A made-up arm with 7 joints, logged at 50 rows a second.
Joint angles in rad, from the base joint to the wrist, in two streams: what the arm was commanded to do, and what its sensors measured. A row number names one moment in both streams.
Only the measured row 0 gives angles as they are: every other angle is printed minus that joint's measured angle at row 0.
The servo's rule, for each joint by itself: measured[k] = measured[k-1] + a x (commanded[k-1-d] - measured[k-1]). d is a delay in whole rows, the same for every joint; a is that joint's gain. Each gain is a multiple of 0.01, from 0.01 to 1. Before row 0 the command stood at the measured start. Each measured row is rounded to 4 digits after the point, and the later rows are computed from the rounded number. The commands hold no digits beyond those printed.
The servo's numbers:
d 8
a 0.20 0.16 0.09 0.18 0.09 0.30 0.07
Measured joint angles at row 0: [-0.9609, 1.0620, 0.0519, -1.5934, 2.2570, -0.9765, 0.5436]
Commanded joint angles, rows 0 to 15: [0.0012, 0.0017, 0.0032, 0.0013, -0.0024, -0.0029, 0.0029]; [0.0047, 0.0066, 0.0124, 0.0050, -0.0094, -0.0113, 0.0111]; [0.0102, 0.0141, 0.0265, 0.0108, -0.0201, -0.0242, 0.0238]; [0.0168, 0.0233, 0.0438, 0.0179, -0.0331, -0.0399, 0.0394]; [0.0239, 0.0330, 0.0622, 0.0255, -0.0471, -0.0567, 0.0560]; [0.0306, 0.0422, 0.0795, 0.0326, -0.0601, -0.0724, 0.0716]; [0.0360, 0.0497, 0.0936, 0.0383, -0.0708, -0.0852, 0.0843]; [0.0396, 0.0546, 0.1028, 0.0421, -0.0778, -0.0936, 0.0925]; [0.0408, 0.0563, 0.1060, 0.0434, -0.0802, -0.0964, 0.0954]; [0.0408, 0.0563, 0.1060, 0.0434, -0.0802, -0.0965, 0.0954]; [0.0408, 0.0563, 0.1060, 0.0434, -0.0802, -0.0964, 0.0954]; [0.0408, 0.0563, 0.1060, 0.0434, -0.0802, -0.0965, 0.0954]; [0.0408, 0.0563, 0.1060, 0.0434, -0.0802, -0.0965, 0.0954]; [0.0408, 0.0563, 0.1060, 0.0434, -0.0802, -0.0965, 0.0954]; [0.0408, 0.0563, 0.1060, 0.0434, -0.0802, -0.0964, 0.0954]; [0.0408, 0.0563, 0.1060, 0.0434, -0.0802, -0.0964, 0.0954]
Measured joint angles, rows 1 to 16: [0.0000, 0.0000, 0.0000, 0.0000, 0.0000, 0.0000, 0.0000]; [0.0000, 0.0000, 0.0000, 0.0000, 0.0000, 0.0000, 0.0000]; [0.0000, 0.0000, 0.0000, 0.0000, 0.0000, 0.0000, 0.0000]; [0.0000, 0.0000, 0.0000, 0.0000, 0.0000, 0.0000, 0.0000]; [0.0000, 0.0000, 0.0000, 0.0000, 0.0000, 0.0000, 0.0000]; [0.0000, 0.0000, 0.0000, 0.0000, 0.0000, 0.0000, 0.0000]; [0.0000, 0.0000, 0.0000, 0.0000, 0.0000, 0.0000, 0.0000]; [0.0000, 0.0000, 0.0000, 0.0000, 0.0000, 0.0000, 0.0000]; [0.0002, 0.0003, 0.0003, 0.0002, -0.0002, -0.0009, 0.0002]; [0.0011, 0.0013, 0.0014, 0.0011, -0.0010, -0.0040, 0.0010]; [0.0029, 0.0033, 0.0037, 0.0028, -0.0027, -0.0101, 0.0026]; [0.0057, 0.0065, 0.0073, 0.0055, -0.0054, -0.0190, 0.0052]; [0.0093, 0.0107, 0.0122, 0.0091, -0.0092, -0.0303, 0.0088]; [0.0136, 0.0157, 0.0183, 0.0133, -0.0138, -0.0429, 0.0132]; [0.0181, 0.0211, 0.0251, 0.0178, -0.0189, -0.0556, 0.0182]; [0.0224, 0.0265, 0.0321, 0.0222, -0.0242, -0.0670, 0.0234]
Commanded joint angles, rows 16 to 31: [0.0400, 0.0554, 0.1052, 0.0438, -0.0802, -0.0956, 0.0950]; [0.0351, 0.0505, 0.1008, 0.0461, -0.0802, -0.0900, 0.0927]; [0.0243, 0.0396, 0.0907, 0.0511, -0.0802, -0.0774, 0.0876]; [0.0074, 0.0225, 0.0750, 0.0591, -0.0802, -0.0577, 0.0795]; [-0.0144, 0.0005, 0.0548, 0.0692, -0.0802, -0.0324, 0.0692]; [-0.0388, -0.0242, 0.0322, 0.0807, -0.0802, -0.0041, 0.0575]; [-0.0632, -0.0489, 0.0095, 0.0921, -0.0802, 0.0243, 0.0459]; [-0.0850, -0.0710, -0.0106, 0.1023, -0.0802, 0.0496, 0.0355]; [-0.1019, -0.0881, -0.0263, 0.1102, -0.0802, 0.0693, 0.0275]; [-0.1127, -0.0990, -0.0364, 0.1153, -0.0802, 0.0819, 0.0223]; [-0.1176, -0.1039, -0.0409, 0.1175, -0.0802, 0.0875, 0.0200]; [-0.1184, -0.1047, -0.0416, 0.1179, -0.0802, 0.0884, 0.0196]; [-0.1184, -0.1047, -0.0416, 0.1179, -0.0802, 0.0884, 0.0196]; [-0.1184, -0.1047, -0.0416, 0.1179, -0.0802, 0.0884, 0.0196]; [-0.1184, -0.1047, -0.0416, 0.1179, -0.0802, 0.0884, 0.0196]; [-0.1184, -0.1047, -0.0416, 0.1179, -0.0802, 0.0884, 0.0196]
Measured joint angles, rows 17 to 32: [0.0261, 0.0313, 0.0388, 0.0260, -0.0292, -0.0758, 0.0284]; [0.0290, 0.0353, 0.0448, 0.0291, -0.0338, -0.0820, 0.0331]; [0.0314, 0.0387, 0.0503, 0.0317, -0.0380, -0.0863, 0.0375]; [0.0333, 0.0415, 0.0553, 0.0338, -0.0418, -0.0894, 0.0416]; [0.0348, 0.0439, 0.0599, 0.0355, -0.0453, -0.0915, 0.0454]; [0.0360, 0.0459, 0.0640, 0.0369, -0.0484, -0.0930, 0.0489]; [0.0370, 0.0476, 0.0678, 0.0381, -0.0513, -0.0940, 0.0522]; [0.0378, 0.0490, 0.0712, 0.0391, -0.0539, -0.0947, 0.0552]; [0.0382, 0.0500, 0.0743, 0.0399, -0.0563, -0.0950, 0.0580]; [0.0376, 0.0501, 0.0767, 0.0410, -0.0585, -0.0935, 0.0604]; [0.0349, 0.0484, 0.0780, 0.0428, -0.0605, -0.0887, 0.0623]; [0.0294, 0.0443, 0.0777, 0.0457, -0.0623, -0.0794, 0.0635]; [0.0206, 0.0373, 0.0756, 0.0499, -0.0639, -0.0653, 0.0639]; [0.0087, 0.0275, 0.0717, 0.0554, -0.0654, -0.0469, 0.0635]; [-0.0057, 0.0153, 0.0661, 0.0620, -0.0667, -0.0255, 0.0623]; [-0.0216, 0.0015, 0.0592, 0.0693, -0.0679, -0.0030, 0.0604]
